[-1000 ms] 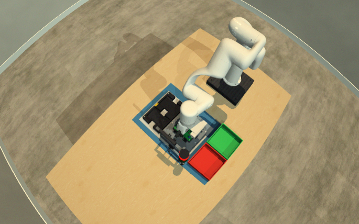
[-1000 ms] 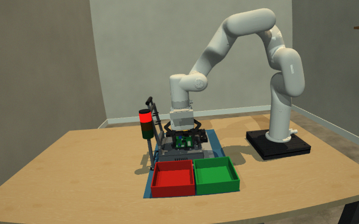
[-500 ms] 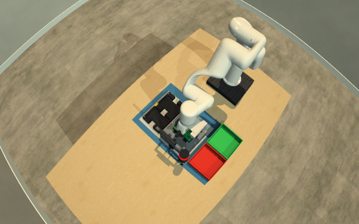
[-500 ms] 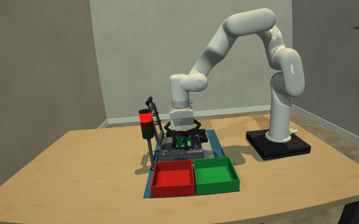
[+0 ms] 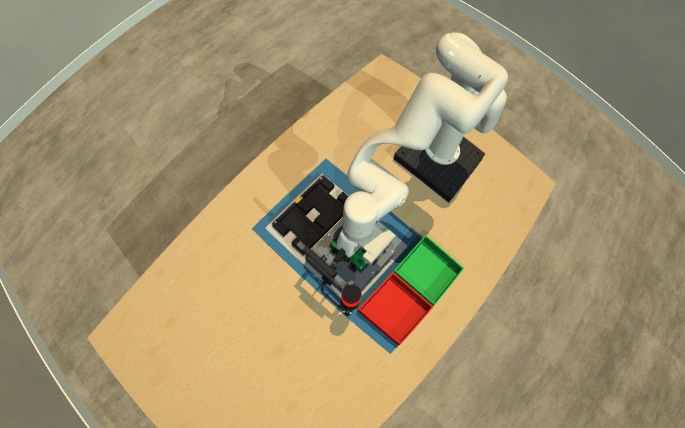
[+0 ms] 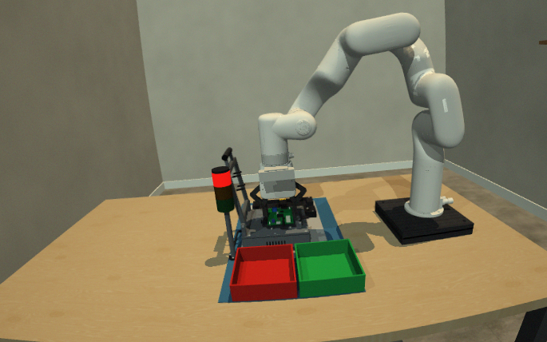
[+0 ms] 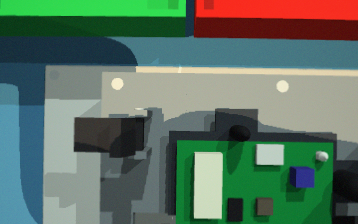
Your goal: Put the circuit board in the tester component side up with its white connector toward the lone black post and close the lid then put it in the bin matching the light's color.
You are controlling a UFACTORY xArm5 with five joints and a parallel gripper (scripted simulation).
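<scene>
Right now my hand is 10 mm above the green circuit board. Round my hand: green bin: 200 mm to the left, 110 mm behind, 70 mm below; then tester lid: 120 mm ahead, 100 mm above; then red bin: 200 mm to the left, 70 mm below, 40 mm ahead.
</scene>
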